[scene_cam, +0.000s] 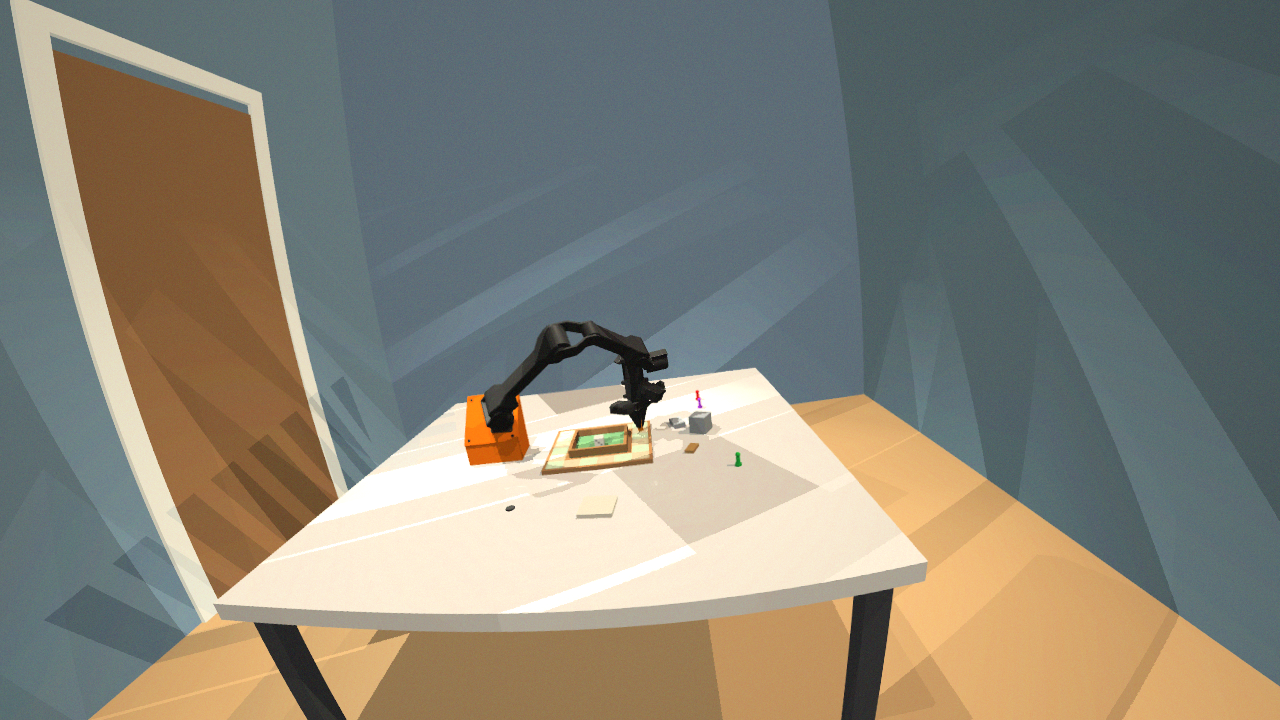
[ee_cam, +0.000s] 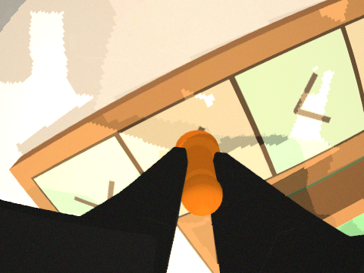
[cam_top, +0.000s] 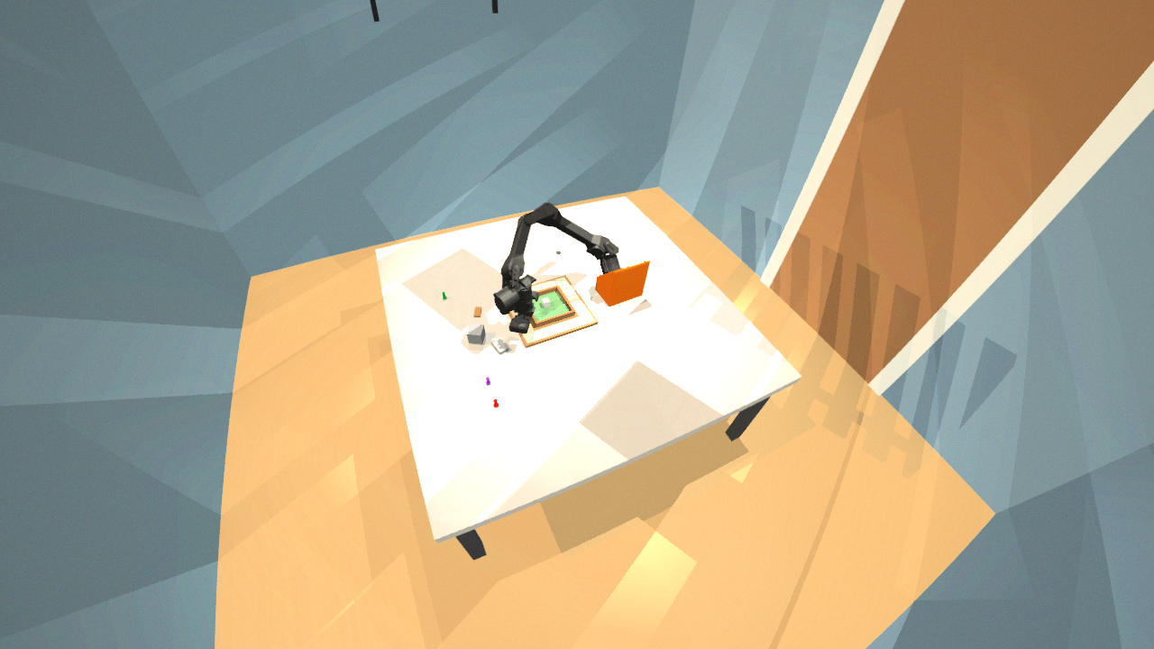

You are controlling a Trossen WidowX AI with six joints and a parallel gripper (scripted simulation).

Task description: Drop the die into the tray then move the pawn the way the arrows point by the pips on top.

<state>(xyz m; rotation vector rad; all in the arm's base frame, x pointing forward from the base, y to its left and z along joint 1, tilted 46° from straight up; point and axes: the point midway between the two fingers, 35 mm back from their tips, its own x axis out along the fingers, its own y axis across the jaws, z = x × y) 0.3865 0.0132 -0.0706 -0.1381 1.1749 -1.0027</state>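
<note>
The grey flat piece is 110 mm ahead of my gripper tip, 40 mm to the left of it and 10 mm below it. From my gripper tip the other things lie so: orange pawn (10 mm above); then green dice tray (120 mm behind, 70 mm to the right, 10 mm below); then white die (110 mm behind, 80 mm to the right, 10 mm above).
</note>
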